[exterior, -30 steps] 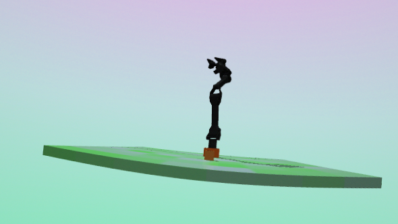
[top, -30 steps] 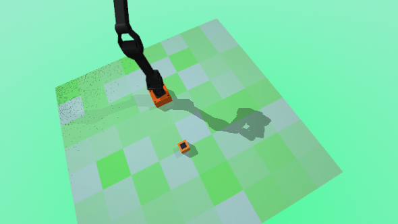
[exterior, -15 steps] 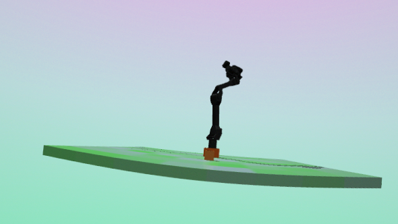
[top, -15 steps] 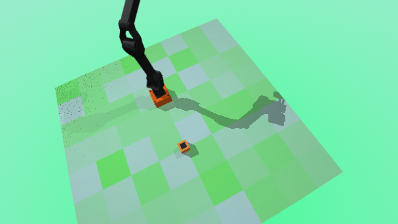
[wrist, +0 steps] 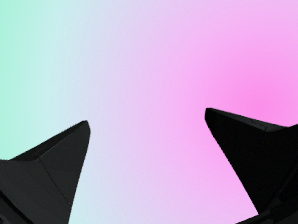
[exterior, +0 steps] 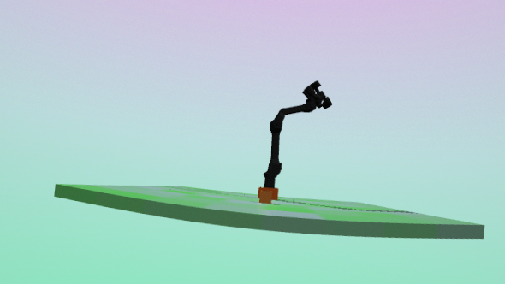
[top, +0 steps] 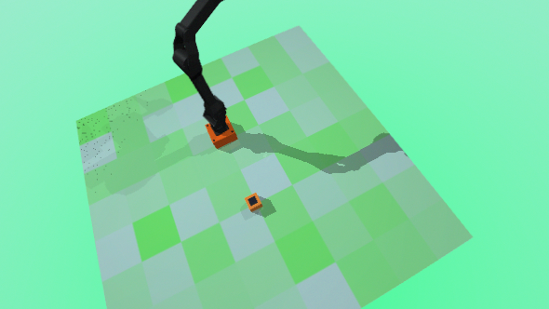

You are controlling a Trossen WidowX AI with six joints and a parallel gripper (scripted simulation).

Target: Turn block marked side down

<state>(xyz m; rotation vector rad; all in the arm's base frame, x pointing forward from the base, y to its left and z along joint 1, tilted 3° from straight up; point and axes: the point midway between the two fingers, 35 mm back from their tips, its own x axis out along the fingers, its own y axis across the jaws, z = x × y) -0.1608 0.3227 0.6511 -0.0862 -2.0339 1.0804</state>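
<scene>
Now: the orange block 57 cm ahead of my gripper tip, 37 cm to the right of it and 69 cm below it.
</scene>
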